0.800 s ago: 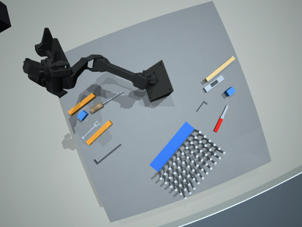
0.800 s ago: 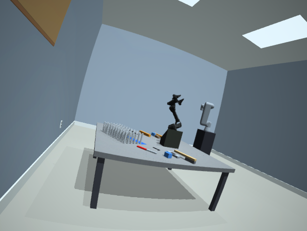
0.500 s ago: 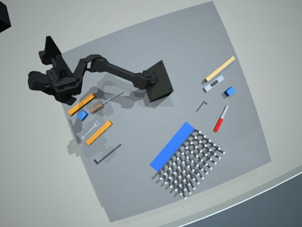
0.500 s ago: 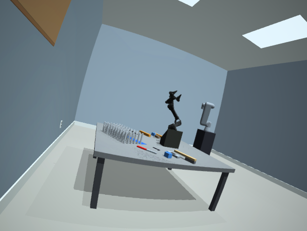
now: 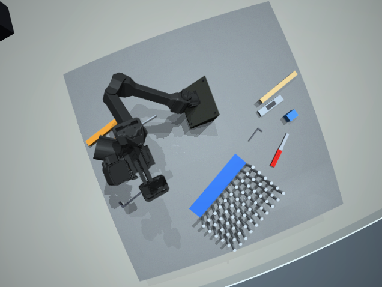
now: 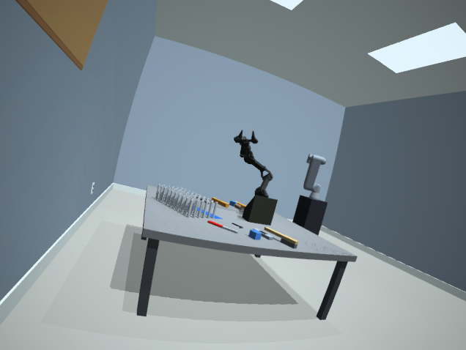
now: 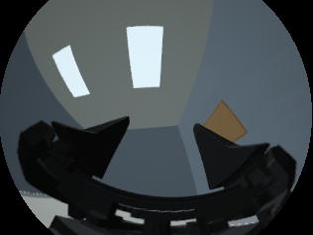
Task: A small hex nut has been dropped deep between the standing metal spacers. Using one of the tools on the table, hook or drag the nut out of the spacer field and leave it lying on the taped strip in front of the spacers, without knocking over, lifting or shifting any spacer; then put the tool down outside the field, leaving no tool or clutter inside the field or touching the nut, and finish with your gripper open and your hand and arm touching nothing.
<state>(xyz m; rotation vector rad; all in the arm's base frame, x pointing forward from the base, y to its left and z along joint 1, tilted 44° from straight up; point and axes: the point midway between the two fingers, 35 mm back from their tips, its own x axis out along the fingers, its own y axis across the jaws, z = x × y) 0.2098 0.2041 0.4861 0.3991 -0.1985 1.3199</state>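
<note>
My gripper tip is now 200 mm past the wooden-handled screwdriver, 140 mm to the left of it and 650 mm above it. The rest, counted from my gripper tip: grey block: 40 mm behind, 570 mm to the left, 640 mm below; wrench: 60 mm behind, 350 mm to the right, 660 mm below; blue taped strip: 260 mm ahead, 130 mm to the left, 660 mm below.
</note>
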